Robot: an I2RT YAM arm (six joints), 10 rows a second.
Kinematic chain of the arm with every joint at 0, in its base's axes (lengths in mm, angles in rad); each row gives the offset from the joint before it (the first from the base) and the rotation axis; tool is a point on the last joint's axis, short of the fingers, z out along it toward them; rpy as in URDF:
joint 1: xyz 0 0 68 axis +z
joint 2: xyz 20 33.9 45.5 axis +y
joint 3: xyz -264 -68.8 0 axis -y
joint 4: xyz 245 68.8 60 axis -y
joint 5: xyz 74 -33.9 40.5 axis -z
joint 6: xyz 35.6 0 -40.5 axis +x
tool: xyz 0 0 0 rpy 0 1.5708 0
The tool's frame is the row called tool.
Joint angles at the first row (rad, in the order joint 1, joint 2, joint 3, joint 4, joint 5, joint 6):
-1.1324 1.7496 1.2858 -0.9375 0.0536 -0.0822
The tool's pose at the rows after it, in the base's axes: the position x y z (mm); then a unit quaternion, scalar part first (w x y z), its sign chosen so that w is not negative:
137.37 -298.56 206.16 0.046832 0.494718 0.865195 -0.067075
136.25 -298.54 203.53 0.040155 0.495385 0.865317 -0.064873
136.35 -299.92 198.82 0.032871 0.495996 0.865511 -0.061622
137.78 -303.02 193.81 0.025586 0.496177 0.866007 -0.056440
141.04 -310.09 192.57 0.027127 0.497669 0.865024 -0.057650
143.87 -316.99 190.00 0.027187 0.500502 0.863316 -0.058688
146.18 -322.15 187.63 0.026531 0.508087 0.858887 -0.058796
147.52 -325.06 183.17 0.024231 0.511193 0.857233 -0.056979
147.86 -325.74 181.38 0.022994 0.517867 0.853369 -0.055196
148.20 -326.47 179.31 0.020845 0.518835 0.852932 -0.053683
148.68 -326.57 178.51 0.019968 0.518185 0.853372 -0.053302
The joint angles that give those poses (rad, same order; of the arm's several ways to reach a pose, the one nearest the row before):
-1.1336 1.7481 1.2720 -0.9405 0.0555 -0.0990
-1.1362 1.7538 1.2690 -0.9451 0.0593 -0.1005
-1.1374 1.7691 1.2690 -0.9455 0.0624 -0.1005
-1.1374 1.7935 1.2793 -0.9493 0.0624 -0.1002
-1.1374 1.8217 1.3094 -0.9474 0.0628 -0.0967
-1.1381 1.8511 1.3365 -0.9440 0.0647 -0.0910
-1.1381 1.8748 1.3578 -0.9432 0.0666 -0.0734
-1.1381 1.8935 1.3647 -0.9375 0.0666 -0.0662
-1.1381 1.8999 1.3663 -0.9371 0.0658 -0.0506
-1.1381 1.9072 1.3678 -0.9367 0.0658 -0.0483
-1.1370 1.9099 1.3682 -0.9363 0.0662 -0.0487

